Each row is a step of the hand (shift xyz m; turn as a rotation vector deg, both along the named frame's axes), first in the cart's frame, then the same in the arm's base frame.
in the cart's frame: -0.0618 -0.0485 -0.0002 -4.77 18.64 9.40
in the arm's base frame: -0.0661 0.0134 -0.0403 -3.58 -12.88 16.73
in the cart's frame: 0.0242 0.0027 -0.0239 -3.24 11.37 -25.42
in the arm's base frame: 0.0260 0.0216 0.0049 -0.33 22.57 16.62
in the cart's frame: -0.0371 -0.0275 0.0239 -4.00 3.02 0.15
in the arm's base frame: -0.0412 -0.0157 -0.0276 -3.69 -0.59 3.35
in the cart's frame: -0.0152 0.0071 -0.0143 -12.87 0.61 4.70
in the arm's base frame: -0.0134 0.0132 0.0115 -13.05 -4.10 1.05
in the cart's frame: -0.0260 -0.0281 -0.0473 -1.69 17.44 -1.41
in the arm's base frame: -0.0252 0.0534 -0.0148 0.12 -2.22 17.44
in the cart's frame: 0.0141 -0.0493 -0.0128 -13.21 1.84 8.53
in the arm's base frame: 0.0101 0.0222 -0.0469 -13.53 -8.08 1.49
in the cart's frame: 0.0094 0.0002 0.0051 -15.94 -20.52 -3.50
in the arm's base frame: 0.0090 -0.0055 -0.0019 -17.58 8.51 -17.49
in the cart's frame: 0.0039 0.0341 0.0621 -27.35 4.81 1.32
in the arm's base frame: 0.0029 -0.0680 0.0200 -26.78 -0.99 7.41
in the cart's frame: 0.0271 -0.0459 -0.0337 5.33 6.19 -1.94
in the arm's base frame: 0.0248 0.0413 -0.0407 6.03 0.33 5.83
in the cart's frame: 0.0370 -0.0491 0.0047 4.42 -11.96 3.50
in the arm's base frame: 0.0316 0.0040 -0.0528 2.98 -1.10 -12.84
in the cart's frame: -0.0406 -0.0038 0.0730 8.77 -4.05 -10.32
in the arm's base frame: -0.0458 -0.0685 -0.0142 9.03 10.51 -2.79
